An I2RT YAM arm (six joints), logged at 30 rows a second.
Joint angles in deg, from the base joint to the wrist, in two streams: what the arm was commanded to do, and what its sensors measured. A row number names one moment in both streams.
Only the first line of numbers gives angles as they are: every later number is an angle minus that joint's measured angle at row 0.
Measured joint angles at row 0: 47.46 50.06 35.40 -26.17 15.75 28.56
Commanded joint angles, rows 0 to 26: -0.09 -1.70 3.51 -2.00 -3.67 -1.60; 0.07 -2.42 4.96 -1.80 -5.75 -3.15; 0.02 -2.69 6.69 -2.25 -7.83 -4.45; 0.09 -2.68 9.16 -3.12 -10.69 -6.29; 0.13 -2.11 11.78 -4.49 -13.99 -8.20; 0.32 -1.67 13.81 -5.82 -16.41 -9.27; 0.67 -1.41 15.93 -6.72 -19.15 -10.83; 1.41 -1.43 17.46 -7.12 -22.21 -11.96; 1.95 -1.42 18.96 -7.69 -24.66 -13.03; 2.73 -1.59 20.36 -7.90 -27.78 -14.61; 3.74 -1.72 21.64 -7.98 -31.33 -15.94; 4.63 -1.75 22.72 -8.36 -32.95 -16.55; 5.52 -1.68 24.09 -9.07 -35.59 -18.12; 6.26 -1.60 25.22 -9.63 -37.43 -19.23; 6.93 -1.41 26.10 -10.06 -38.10 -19.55; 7.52 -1.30 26.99 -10.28 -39.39 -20.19; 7.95 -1.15 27.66 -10.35 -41.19 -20.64; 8.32 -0.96 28.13 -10.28 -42.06 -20.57; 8.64 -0.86 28.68 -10.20 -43.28 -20.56; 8.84 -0.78 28.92 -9.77 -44.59 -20.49; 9.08 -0.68 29.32 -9.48 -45.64 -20.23; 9.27 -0.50 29.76 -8.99 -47.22 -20.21; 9.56 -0.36 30.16 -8.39 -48.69 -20.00; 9.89 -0.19 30.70 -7.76 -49.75 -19.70; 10.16 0.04 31.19 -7.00 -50.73 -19.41; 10.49 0.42 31.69 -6.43 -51.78 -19.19; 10.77 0.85 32.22 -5.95 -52.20 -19.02
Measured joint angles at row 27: 9.97 0.37 29.09 -8.07 -46.82 -18.80
